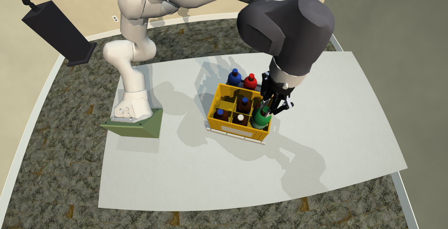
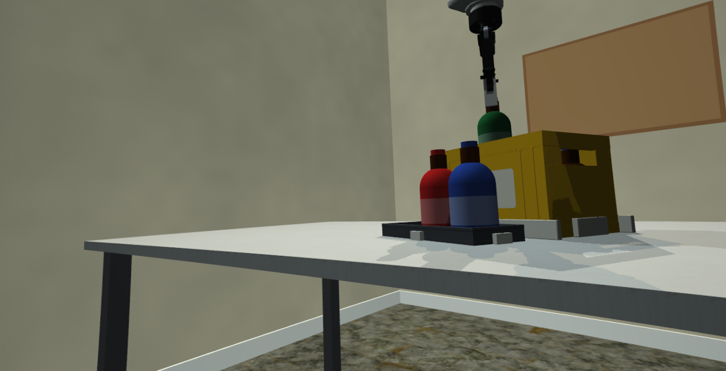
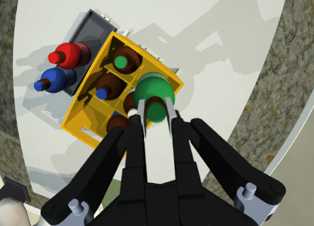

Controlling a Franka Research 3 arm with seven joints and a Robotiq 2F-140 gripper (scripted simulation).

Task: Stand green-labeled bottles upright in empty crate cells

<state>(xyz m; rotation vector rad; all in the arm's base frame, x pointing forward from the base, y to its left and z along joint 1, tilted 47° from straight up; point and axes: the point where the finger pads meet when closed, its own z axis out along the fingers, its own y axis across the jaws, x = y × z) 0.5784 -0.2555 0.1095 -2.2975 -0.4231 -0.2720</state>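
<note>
Now: hand 9 cm above the green-labeled bottle. From my hand the other things lie so: blue-labeled bottle: 29 cm to the left, 23 cm below, 8 cm behind; red bottle: 25 cm to the left, 23 cm below; dark tray: 30 cm below, 25 cm to the left.
</note>
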